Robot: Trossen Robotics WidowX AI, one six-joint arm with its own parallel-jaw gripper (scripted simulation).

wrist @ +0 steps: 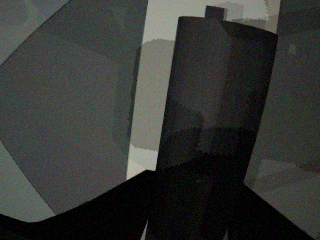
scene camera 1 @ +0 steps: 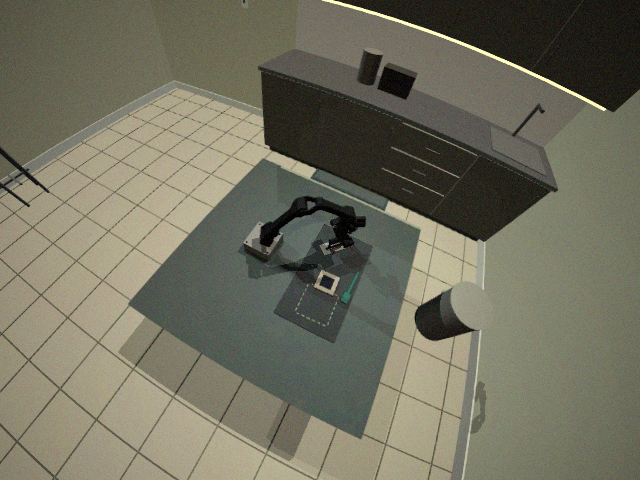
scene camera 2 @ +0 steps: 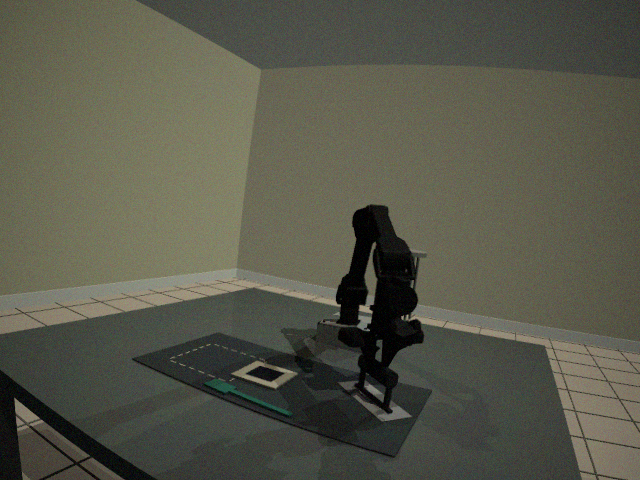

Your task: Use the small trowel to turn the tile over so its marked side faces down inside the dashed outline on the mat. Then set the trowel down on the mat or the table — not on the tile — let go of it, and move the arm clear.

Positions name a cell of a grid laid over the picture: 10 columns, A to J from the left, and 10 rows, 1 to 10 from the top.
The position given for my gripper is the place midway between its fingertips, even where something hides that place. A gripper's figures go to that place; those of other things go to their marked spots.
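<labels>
My gripper (scene camera 2: F8) is 0.94 m from the lens. There's a dark mat (scene camera 2: E9) too, that's 0.91 m from the lens, and a tile (scene camera 2: E8) at 1.01 m from the lens.
</labels>
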